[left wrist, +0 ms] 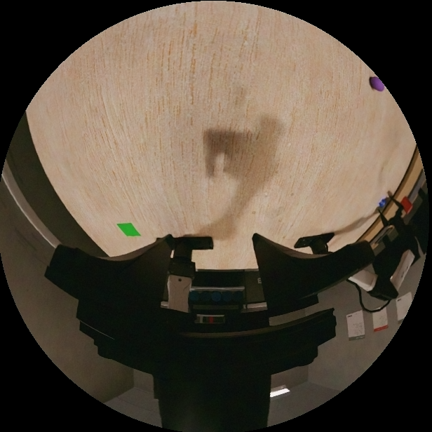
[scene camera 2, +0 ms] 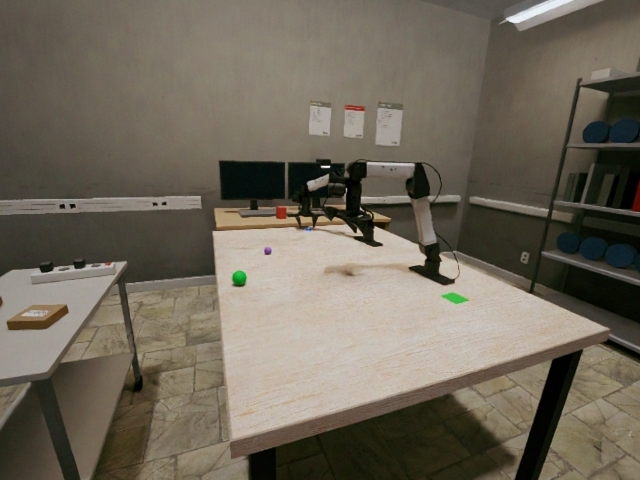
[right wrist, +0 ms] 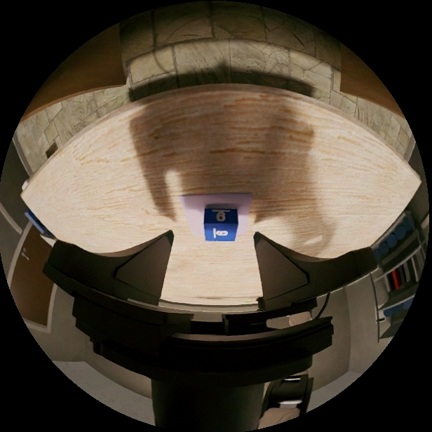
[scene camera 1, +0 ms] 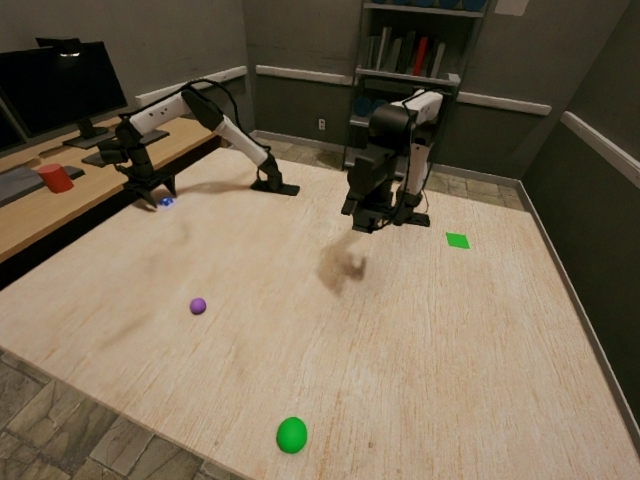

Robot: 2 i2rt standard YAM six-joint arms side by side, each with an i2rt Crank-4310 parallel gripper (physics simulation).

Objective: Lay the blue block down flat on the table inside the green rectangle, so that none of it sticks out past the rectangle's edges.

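Frame: origin at the left arm's base, x left, y ahead, z down, level; centimetres.
Seen in the pictures: left gripper, fingertip midpoint: (scene camera 2: 360,235); right gripper, fingertip midpoint: (scene camera 2: 307,228) (scene camera 1: 165,201); left arm's base, origin of the base link: (scene camera 2: 430,275); right arm's base, origin of the base link: (scene camera 2: 367,241) (scene camera 1: 275,188).
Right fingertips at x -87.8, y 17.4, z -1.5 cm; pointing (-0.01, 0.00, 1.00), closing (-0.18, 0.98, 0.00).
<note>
Pixels of each thing's top centre, then the offset from my right fingertips to it. "pt": a spot on its surface instead. Level surfaces: height alone.
- blue block, middle of its top: (scene camera 1: 165,199) (scene camera 2: 307,227) dz -0.4, dx -0.6, dy -0.8 cm
- green rectangle, surface spot: (scene camera 2: 454,298) (scene camera 1: 458,241) pt dz +1.4, dx +107.3, dy -8.7 cm
- purple ball, middle of its top: (scene camera 1: 195,301) (scene camera 2: 267,246) dz -2.3, dx +35.9, dy +37.2 cm
- green ball, middle of its top: (scene camera 1: 291,431) (scene camera 2: 238,270) dz -4.0, dx +66.5, dy +57.5 cm
- table, its level: dz +1.5 cm
The blue block (scene camera 1: 165,202) (scene camera 2: 308,228) (left wrist: 382,202) (right wrist: 220,225), with white characters on its faces, sits on a pale purple patch at the far left of the table in scene camera 1. My right gripper (scene camera 1: 164,200) (scene camera 2: 306,227) (right wrist: 213,233) is open around or just above the block, with its fingers apart and not touching it in the right wrist view. The green rectangle (scene camera 1: 458,240) (scene camera 2: 454,298) (left wrist: 129,229) lies flat on the table at the right in scene camera 1. My left gripper (left wrist: 212,235) is open and hangs above the table, between block and rectangle.
A purple ball (scene camera 1: 197,305) (scene camera 2: 267,250) (left wrist: 377,83) and a green ball (scene camera 1: 292,435) (scene camera 2: 239,277) rest on the table (scene camera 1: 413,335). A desk with monitors and a red cup (scene camera 1: 55,178) (scene camera 2: 280,212) stands beyond the table's left edge in scene camera 1.
</note>
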